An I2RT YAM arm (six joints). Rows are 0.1 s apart.
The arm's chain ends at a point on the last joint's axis. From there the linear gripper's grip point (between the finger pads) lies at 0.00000 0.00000 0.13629 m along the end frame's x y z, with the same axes.
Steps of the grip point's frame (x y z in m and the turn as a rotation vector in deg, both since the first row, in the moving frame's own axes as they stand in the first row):
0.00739, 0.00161, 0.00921, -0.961, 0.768, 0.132
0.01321, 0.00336, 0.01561, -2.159, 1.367, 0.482
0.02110, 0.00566, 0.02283, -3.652, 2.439, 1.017
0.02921, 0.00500, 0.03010, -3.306, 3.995, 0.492
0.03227, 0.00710, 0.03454, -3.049, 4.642, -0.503
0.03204, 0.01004, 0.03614, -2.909, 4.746, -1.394
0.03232, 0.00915, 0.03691, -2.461, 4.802, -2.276
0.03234, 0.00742, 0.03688, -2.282, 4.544, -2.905
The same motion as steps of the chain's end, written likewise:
0.00557, -0.00068, 0.00924, -0.961, 0.768, 0.132
0.00998, -0.00179, 0.01575, -2.159, 1.367, 0.482
0.01538, -0.00307, 0.02323, -3.652, 2.439, 1.017
0.01975, -0.00289, 0.03066, -3.306, 3.995, 0.492
0.02121, -0.00009, 0.03518, -3.049, 4.642, -0.503
0.02069, 0.00327, 0.03678, -2.909, 4.746, -1.394
0.02080, 0.00353, 0.03751, -2.461, 4.802, -2.276
0.02141, 0.00228, 0.03742, -2.282, 4.544, -2.905

